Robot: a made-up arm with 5 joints.
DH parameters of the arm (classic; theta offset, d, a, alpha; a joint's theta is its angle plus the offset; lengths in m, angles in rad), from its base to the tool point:
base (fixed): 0 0 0.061 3.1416
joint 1: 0 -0.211 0.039 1.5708
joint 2: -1.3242 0 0.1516 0
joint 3: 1.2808 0 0.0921 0
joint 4: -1.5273 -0.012 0 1.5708
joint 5: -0.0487 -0.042 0 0
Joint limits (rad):
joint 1: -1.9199..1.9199
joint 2: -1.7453..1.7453
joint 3: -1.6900..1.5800
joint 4: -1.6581..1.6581
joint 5: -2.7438..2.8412
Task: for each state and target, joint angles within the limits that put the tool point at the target. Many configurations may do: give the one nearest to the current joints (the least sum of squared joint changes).
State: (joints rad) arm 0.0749 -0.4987 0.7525 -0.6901 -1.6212
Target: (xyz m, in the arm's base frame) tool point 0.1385 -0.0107 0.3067
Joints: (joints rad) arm -0.0168 -0.8702 1.2965 -0.5949 -1.6212
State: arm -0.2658 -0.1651 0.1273 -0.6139 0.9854
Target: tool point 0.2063 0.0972 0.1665
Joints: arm -0.6583 0.7062 0.9102 -0.3368 0.9854
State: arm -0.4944 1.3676 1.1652 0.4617 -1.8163
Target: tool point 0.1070 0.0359 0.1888
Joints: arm -0.8698 1.5241 1.5707 0.4425 -1.8163
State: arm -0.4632 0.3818 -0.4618 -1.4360 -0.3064
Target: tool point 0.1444 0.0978 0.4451
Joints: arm -0.9582 -0.0068 -0.5473 -1.6014 -0.3064
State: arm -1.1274 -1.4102 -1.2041 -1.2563 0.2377
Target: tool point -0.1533 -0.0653 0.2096
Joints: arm -0.2422 -1.6744 -1.2812 -1.2198 0.2377
